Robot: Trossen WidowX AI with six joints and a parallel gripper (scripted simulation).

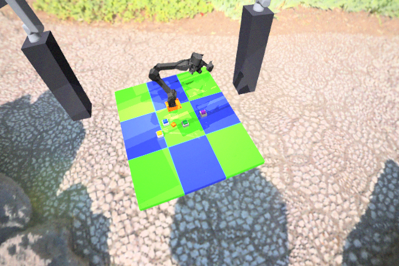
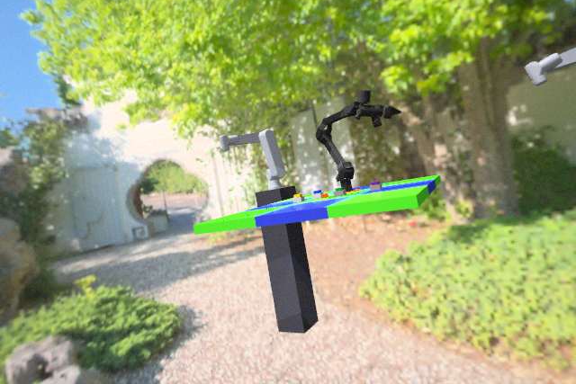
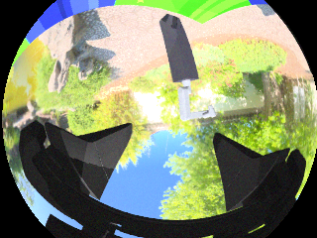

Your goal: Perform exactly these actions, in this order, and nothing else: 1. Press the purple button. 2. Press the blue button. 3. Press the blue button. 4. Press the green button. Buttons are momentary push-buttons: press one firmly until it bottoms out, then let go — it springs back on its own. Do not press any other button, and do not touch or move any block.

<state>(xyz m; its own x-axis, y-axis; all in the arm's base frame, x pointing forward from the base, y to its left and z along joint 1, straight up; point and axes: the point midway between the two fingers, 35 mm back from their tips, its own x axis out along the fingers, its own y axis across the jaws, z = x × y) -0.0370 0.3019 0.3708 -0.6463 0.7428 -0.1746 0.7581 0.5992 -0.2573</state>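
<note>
Now: gripper tip 34 cm above the purple button, 24 cm short of it and 10 cm to the left of it. Also, from my gripper tip: small orange block (36 cm to the right, 36 cm below, 27 cm ahead); then green button (34 cm below, 29 cm ahead, 27 cm to the right); then blue button (41 cm to the right, 34 cm below, 24 cm ahead).
</note>
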